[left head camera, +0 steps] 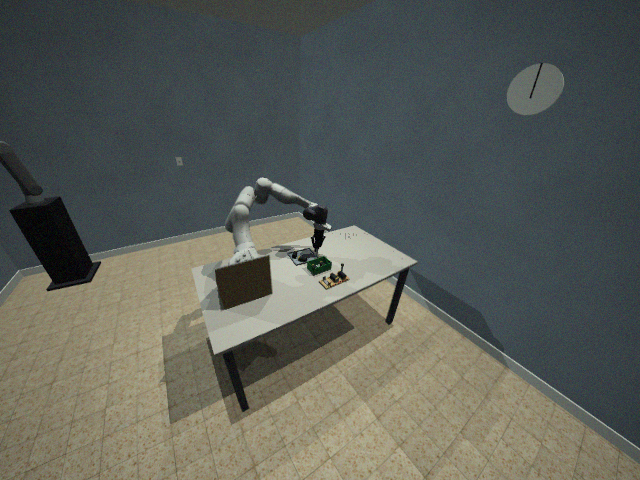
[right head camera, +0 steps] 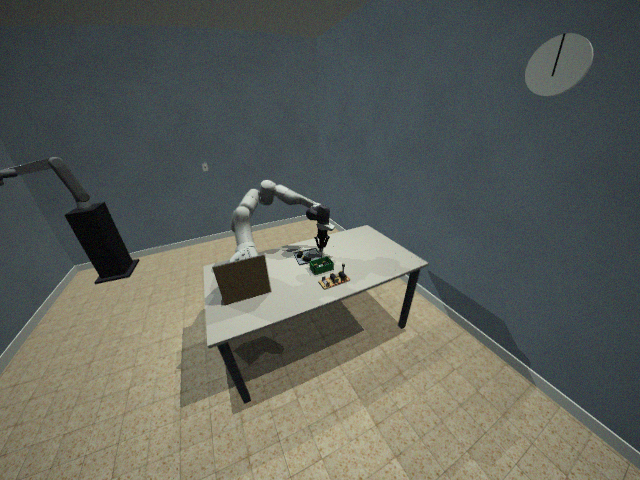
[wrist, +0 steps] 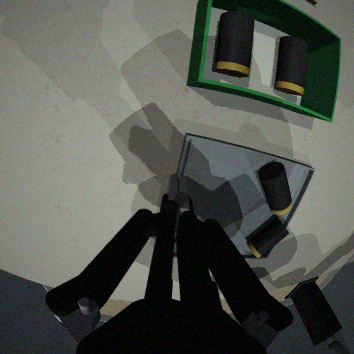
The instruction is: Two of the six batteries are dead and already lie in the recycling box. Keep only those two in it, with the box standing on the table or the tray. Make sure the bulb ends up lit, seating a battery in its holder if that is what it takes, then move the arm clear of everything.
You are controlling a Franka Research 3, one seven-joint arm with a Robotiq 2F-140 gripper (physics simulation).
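Note:
My gripper (left head camera: 316,253) (right head camera: 321,252) (wrist: 175,185) points down at the left side of the grey tray (left head camera: 295,262) (right head camera: 298,262) (wrist: 225,152). Its fingers are nearly together, shut on the tray's thin edge as far as the dark view shows. In the wrist view, one black battery (wrist: 276,187) and another battery (wrist: 268,236) lie in the tray, right of the fingers. The green recycling box (left head camera: 319,269) (right head camera: 322,268) (wrist: 198,45) stands beside the tray with two batteries (wrist: 235,45) (wrist: 291,62) in it. The circuit board (left head camera: 330,285) (right head camera: 330,285) carries dark parts; whether its bulb is lit cannot be told.
A brown upright panel (left head camera: 244,281) (right head camera: 241,279) stands at the table's near left, in front of the arm's base. The white table (left head camera: 279,315) (right head camera: 279,310) bears everything. A black pedestal (left head camera: 54,240) (right head camera: 103,240) with another arm stands away from the table, on the left.

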